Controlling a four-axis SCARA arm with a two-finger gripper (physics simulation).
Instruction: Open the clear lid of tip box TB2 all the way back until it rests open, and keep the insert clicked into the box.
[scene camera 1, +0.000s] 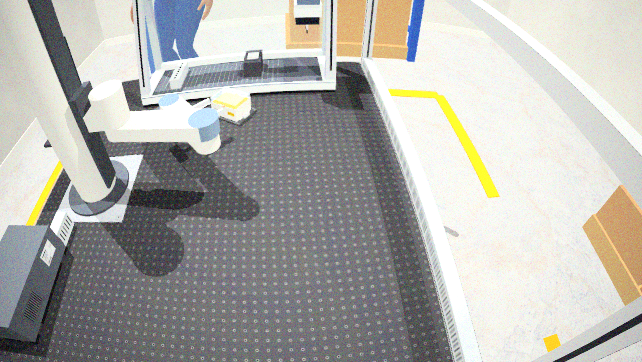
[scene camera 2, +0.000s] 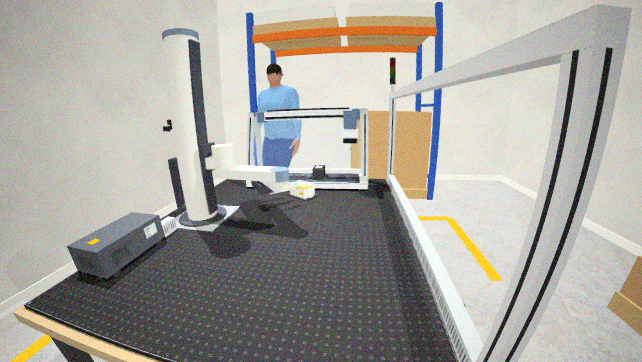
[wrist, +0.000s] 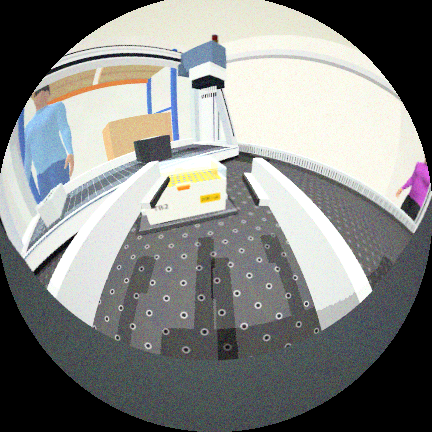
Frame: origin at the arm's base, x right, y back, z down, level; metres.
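Seen in the pictures: gripper, between the fingertips: (scene camera 1: 215, 105) (scene camera 2: 291, 184) (wrist: 204, 167); arm's base, origin of its link: (scene camera 1: 99, 189) (scene camera 2: 203, 217).
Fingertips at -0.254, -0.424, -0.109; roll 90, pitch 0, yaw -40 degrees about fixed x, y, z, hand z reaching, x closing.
Pixels of each thing's middle, then the offset from my fingertips to it, as dx, dy, dz. "spot": a spot on its surface instead.
- Tip box TB2, middle of its body: (wrist: 181, 186) (scene camera 1: 230, 104) (scene camera 2: 302, 189) -0.087, -0.036, +0.058
- dark base plate, a spot on its surface: (wrist: 227, 212) spot: -0.011, -0.059, +0.090
- yellow insert, middle of its body: (wrist: 179, 172) (scene camera 1: 230, 98) -0.087, -0.036, +0.032
- clear lid, a spot on its surface: (wrist: 218, 167) spot: -0.026, -0.055, +0.019
- dark block, a spot on its surface: (wrist: 153, 149) spot: -0.261, -0.084, +0.011
- white holed strip, a spot on its surface: (scene camera 1: 177, 75) spot: -0.265, +0.212, +0.002
- grey controller, a spot on its surface: (scene camera 1: 30, 270) spot: +0.647, +0.460, -0.017
Tip box TB2 (scene camera 1: 232, 111) (scene camera 2: 303, 192) (wrist: 186, 205) is white and stands upright on a dark base plate (wrist: 227, 212). The yellow insert (wrist: 194, 178) sits level in its top. The clear lid (wrist: 218, 167) looks down over the insert; its edges are faint. My gripper (wrist: 204, 167) is shut to its narrowest, with nothing between the fingers, though a gap remains between them. It is low, at the box's left side in scene camera 1. In the wrist view the left finger overlaps the box's left end; whether it touches is unclear. The right finger is beyond the box's right end.
Behind the box is a framed deck (scene camera 1: 295, 85) (wrist: 95, 187) with a dark block (scene camera 1: 253, 63) (scene camera 2: 319, 171) (wrist: 153, 149) and a white holed strip (scene camera 1: 177, 75). A grey controller (scene camera 1: 30, 270) (scene camera 2: 117, 245) stands at the left. A person (scene camera 2: 280, 120) (wrist: 49, 142) is behind the deck.
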